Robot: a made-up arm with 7 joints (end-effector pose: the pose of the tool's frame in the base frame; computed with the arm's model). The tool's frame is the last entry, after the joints.
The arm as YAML. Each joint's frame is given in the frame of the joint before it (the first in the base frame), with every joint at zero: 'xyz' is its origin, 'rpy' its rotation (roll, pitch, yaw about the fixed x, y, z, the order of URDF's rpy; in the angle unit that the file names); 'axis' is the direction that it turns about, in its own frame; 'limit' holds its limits. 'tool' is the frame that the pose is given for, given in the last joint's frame.
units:
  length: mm
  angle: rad
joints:
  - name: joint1
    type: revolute
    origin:
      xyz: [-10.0, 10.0, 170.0]
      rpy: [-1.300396, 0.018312, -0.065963]
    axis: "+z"
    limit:
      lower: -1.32
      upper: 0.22
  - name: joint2
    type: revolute
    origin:
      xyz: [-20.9, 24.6, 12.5]
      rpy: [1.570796, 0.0, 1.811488]
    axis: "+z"
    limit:
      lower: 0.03
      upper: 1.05
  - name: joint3
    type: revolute
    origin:
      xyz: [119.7, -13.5, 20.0]
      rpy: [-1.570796, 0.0, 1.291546]
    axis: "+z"
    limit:
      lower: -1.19
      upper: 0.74
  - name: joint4
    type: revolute
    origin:
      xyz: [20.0, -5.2, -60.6]
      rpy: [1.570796, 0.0, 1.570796]
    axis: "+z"
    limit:
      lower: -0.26
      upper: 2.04
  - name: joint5
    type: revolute
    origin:
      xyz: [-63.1, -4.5, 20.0]
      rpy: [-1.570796, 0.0, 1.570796]
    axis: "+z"
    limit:
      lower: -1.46
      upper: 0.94
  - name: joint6
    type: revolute
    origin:
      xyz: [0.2, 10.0, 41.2]
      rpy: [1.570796, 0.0, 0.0]
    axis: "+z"
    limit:
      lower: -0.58
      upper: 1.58
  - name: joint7
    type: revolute
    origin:
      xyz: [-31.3, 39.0, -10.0]
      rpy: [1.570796, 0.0, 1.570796]
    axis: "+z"
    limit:
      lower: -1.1
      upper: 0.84
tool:
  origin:
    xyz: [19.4, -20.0, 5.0]
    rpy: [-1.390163, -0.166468, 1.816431]
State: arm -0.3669 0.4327 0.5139 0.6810 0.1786 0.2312 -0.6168
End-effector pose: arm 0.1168 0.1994 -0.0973 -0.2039 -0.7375 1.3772
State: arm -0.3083 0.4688 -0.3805 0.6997 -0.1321 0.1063 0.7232
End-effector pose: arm 0.1308 0.1500 -0.1338 0.4044 -1.4087 1.1859
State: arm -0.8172 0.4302 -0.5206 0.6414 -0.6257 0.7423 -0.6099
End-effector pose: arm 0.2106 0.0557 -0.0351 -0.4922 -0.0315 0.9192
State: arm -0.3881 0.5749 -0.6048 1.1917 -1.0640 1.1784 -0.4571
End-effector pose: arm 0.0672 0.1379 -0.0915 0.4308 0.8286 1.7178
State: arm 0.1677 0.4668 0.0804 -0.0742 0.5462 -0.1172 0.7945
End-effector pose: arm 0.0824 0.1856 -0.0566 0.1611 -2.2061 0.8042
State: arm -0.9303 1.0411 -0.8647 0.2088 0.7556 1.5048 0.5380
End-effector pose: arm 0.2194 0.2185 0.1225 1.7123 -2.2101 0.1159
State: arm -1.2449 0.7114 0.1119 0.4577 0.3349 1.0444 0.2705
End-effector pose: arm 0.2762 0.1988 0.1321 0.4988 -1.7734 1.5712
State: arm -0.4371 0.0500 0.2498 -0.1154 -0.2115 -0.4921 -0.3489
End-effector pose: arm 0.1923 0.0698 0.0241 -1.5672 -1.7562 0.9223
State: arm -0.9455 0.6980 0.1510 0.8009 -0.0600 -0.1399 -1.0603
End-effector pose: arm 0.2560 0.1855 0.0519 -0.7850 -1.0149 0.5031
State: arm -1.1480 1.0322 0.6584 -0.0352 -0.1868 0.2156 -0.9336
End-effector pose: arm 0.1686 0.2034 0.2526 -0.9036 -2.0846 0.2337
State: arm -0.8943 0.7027 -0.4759 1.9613 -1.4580 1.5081 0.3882
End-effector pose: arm 0.1493 0.1738 -0.0157 1.0440 0.9081 2.1425
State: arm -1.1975 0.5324 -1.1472 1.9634 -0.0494 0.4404 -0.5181
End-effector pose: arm 0.2097 0.2192 0.0265 1.0346 -0.4943 0.7989
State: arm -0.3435 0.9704 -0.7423 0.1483 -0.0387 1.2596 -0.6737
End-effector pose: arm 0.0882 0.1936 -0.0259 0.6900 -0.0306 0.6544
